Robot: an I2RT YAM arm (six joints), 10 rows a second.
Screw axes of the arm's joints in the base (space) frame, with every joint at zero. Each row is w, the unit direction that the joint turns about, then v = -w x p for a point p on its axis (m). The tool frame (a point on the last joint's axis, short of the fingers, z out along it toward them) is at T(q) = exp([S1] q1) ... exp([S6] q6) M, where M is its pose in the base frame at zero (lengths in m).
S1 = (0, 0, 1, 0.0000, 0.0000, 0.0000)
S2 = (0, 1, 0, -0.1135, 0.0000, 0.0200)
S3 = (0, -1, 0, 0.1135, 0.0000, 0.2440)
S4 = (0, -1, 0, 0.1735, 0.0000, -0.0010)
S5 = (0, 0, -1, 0.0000, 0.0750, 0.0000)
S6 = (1, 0, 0, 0.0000, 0.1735, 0.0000)
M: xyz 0.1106 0.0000 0.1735 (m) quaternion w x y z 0.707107 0 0.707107 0
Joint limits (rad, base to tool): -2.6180..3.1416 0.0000..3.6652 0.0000..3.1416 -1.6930..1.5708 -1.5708..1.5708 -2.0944..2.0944
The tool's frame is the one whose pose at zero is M.
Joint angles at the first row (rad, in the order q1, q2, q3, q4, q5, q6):
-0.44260 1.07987 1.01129 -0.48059 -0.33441 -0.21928
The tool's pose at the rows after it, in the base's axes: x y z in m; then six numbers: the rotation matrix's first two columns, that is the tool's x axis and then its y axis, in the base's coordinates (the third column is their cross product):
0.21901, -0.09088, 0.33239, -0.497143, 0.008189, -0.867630, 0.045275, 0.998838, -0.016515
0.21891, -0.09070, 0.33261, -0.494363, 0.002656, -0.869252, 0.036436, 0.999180, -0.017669
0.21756, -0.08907, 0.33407, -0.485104, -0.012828, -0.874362, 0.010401, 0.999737, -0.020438
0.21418, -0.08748, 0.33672, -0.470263, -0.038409, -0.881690, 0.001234, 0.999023, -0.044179
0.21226, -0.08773, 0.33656, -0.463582, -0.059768, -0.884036, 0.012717, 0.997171, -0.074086
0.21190, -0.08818, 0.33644, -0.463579, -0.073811, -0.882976, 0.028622, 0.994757, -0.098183
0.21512, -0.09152, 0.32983, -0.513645, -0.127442, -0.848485, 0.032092, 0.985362, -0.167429
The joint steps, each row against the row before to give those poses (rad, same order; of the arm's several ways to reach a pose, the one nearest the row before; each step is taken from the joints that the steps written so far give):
-0.00003 0.00456 0.00076 -0.00102 -0.00001 -0.00006
-0.00067 -0.00076 -0.00037 0.00140 -0.00826 -0.00513
0.00056 -0.00747 -0.00078 -0.00033 -0.02283 -0.01268
-0.00022 -0.01795 -0.00497 0.00556 -0.00116 -0.01872
-0.00169 -0.01137 -0.01093 0.01392 0.01983 -0.01690
0.00128 -0.00366 -0.00460 0.00887 0.02537 -0.01090
0.00078 0.02279 0.00134 -0.02114 0.05338 -0.07130

